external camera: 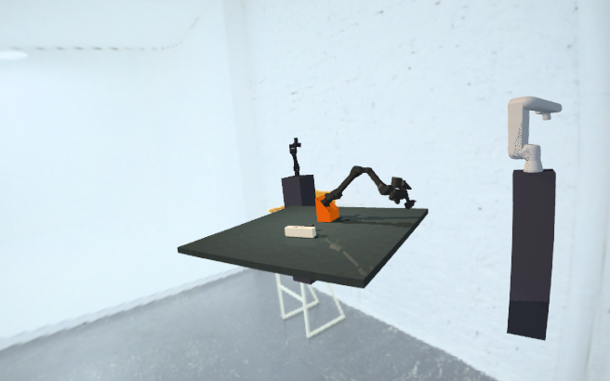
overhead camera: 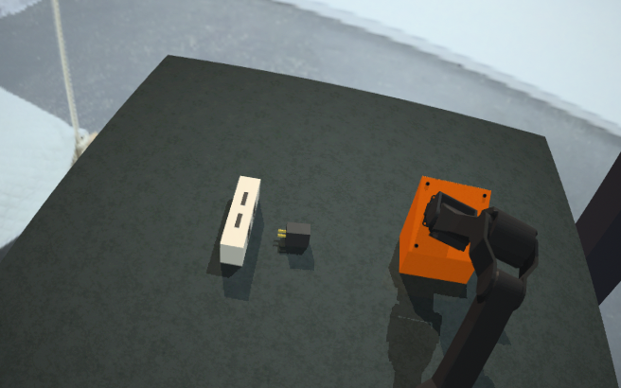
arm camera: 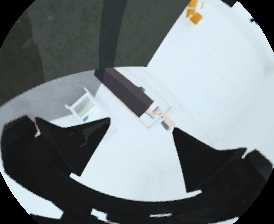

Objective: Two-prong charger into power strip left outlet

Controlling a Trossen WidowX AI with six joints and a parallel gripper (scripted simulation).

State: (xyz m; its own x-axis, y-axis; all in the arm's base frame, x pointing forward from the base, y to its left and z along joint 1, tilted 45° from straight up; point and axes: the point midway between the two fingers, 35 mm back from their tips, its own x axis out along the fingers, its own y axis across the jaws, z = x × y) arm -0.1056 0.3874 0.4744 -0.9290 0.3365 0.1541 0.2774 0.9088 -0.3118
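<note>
Right now my gripper tip is 43 cm short of the dark two-prong charger, 56 cm to the left of it and 15 cm above it.
</note>
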